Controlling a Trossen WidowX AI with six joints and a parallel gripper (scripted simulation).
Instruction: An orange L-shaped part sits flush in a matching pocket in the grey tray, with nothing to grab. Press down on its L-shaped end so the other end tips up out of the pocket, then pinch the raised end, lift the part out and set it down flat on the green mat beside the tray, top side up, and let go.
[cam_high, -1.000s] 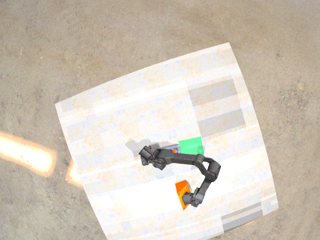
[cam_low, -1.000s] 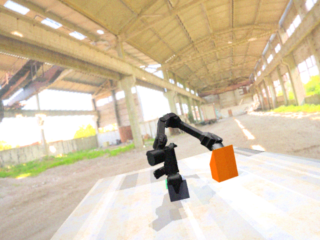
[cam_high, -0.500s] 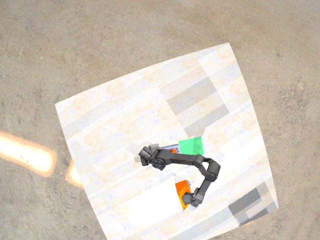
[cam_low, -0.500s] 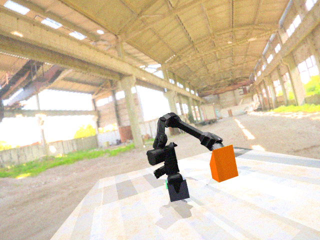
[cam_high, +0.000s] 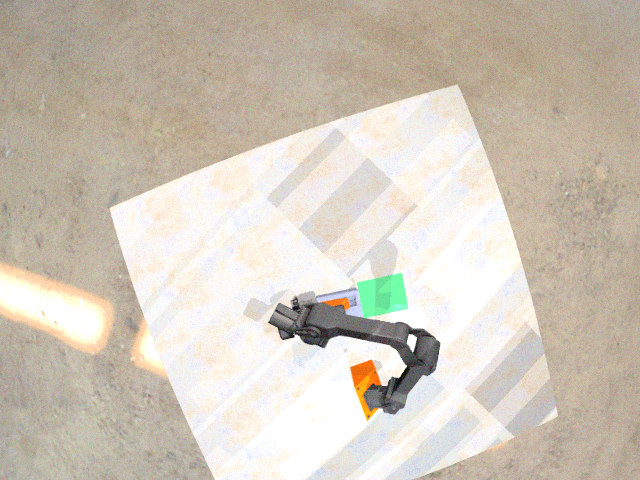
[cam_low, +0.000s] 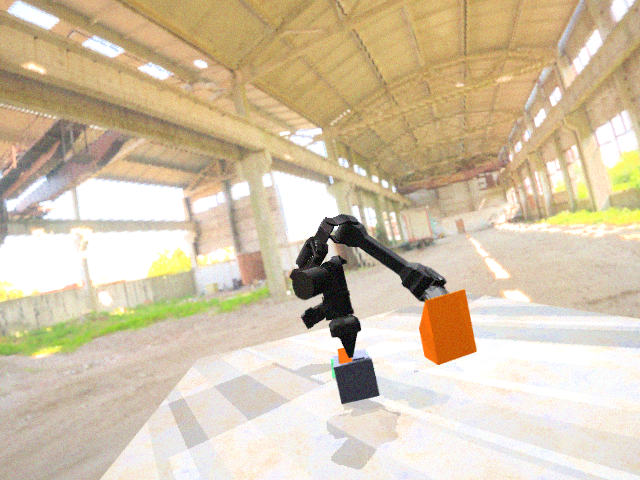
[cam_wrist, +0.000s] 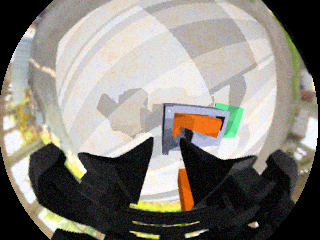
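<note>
Right now the orange L-shaped part is 10 mm behind my gripper tip, 50 mm to the right of it and 70 mm below it. The rest, counted from my gripper tip: green mat: 50 mm behind, 220 mm to the right, 120 mm below.
</note>
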